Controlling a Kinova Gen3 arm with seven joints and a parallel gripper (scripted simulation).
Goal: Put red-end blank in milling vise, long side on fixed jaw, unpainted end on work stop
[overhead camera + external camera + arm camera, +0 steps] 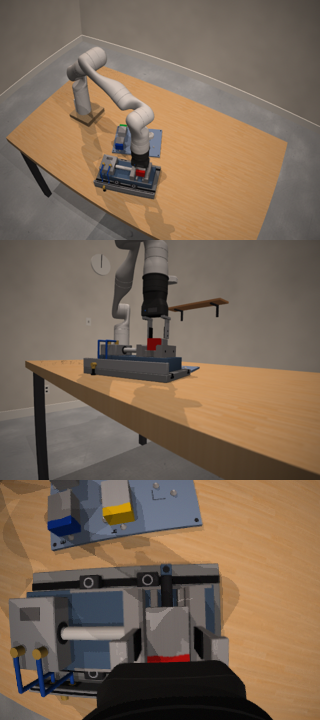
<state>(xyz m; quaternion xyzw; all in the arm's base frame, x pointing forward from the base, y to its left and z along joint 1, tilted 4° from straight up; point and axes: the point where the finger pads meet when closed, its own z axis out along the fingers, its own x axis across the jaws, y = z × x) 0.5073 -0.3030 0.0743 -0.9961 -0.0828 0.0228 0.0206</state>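
The red-ended blank lies 40 mm below my hand. From my hand the other things lie so: fixed jaw: 30 mm ahead, 10 mm to the left, 60 mm below; then moving jaw: 40 mm behind, 10 mm to the right, 60 mm below; then work stop: 10 mm behind, 50 mm to the left, 40 mm below.
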